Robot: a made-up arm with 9 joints. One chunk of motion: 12 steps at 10 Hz.
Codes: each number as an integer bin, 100 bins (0 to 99) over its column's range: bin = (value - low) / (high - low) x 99, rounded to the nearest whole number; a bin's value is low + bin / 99 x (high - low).
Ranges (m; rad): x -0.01..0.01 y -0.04..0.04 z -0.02..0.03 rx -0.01..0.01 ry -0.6..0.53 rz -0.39..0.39
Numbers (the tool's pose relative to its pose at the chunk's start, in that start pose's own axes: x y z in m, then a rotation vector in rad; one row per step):
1: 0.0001 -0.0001 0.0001 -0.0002 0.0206 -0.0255
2: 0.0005 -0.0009 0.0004 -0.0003 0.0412 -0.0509
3: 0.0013 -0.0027 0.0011 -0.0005 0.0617 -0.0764
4: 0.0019 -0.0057 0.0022 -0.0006 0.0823 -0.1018
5: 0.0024 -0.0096 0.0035 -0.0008 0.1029 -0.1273
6: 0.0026 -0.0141 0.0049 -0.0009 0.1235 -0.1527
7: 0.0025 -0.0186 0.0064 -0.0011 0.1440 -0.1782
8: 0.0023 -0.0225 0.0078 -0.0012 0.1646 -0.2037
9: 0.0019 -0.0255 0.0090 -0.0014 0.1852 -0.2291
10: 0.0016 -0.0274 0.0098 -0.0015 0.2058 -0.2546
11: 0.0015 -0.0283 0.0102 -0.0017 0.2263 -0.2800
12: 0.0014 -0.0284 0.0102 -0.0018 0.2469 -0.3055
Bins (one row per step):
1: 50 49 40 49 54 46
2: 52 48 40 48 56 43
3: 56 46 42 47 58 40
4: 59 42 44 47 60 37
5: 61 38 47 46 62 33
6: 62 32 49 45 63 30
7: 62 26 52 44 65 27
8: 61 22 55 44 67 24
9: 59 18 57 43 69 20
10: 57 16 59 42 71 17
11: 57 14 60 41 72 14
12: 56 14 60 41 74 11

